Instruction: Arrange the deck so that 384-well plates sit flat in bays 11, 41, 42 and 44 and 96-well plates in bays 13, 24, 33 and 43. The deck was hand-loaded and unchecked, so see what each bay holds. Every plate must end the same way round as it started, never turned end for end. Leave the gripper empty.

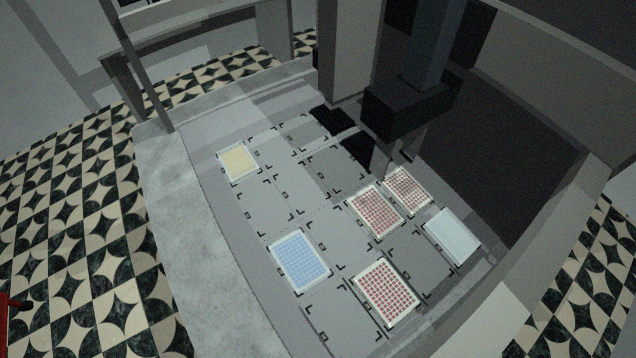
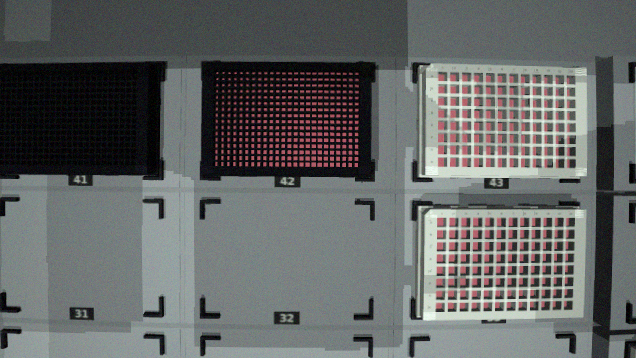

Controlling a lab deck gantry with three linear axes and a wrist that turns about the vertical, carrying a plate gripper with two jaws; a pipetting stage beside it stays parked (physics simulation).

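Frame: origin at the robot's base, x back, y right, z up, level; millimetres.
Seen in the pictures: gripper, fingertip midpoint: [image 1: 391, 165]; robot's base at its link origin: [image 1: 216, 155].
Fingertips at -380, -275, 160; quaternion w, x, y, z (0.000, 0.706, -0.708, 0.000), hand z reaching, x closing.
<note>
Offsets run from my fingertips to a thing's top centre, as dx, dy, dz. "pt": to the spot under its first point.
My gripper [image 1: 396, 167] is open and empty, its jaws above the deck near bays 42 and 43. A dark 384-well plate @(+316, -89, -146) [image 1: 332, 119] [image 2: 75, 117] lies in bay 41. A black 384-well plate with red wells @(+152, -89, -146) [image 1: 359, 149] [image 2: 287, 119] lies in bay 42. White 96-well plates with red wells lie in bay 43 @(pt -18, -87, -149) [image 1: 407, 191] [image 2: 505, 120], bay 33 @(pt -17, +20, -148) [image 1: 376, 212] [image 2: 504, 262] and bay 24 @(pt -177, +127, -135) [image 1: 386, 292]. A yellow plate @(+316, +232, -146) [image 1: 238, 162] lies in bay 11, a blue plate @(-12, +232, -146) [image 1: 300, 260] in bay 13. A pale plate @(-176, -89, -131) [image 1: 451, 236] lies in bay 44; its wells cannot be made out.
Bay labels 31 @(pt +316, +65, -160) [image 2: 81, 314] and 32 @(pt +153, +65, -160) [image 2: 286, 318] show with no plates in their bays. The gantry's dark gripper body [image 1: 410, 107] and a grey column [image 1: 350, 50] rise over the rear deck. A pale stone border [image 1: 200, 240] runs along the front side.
</note>
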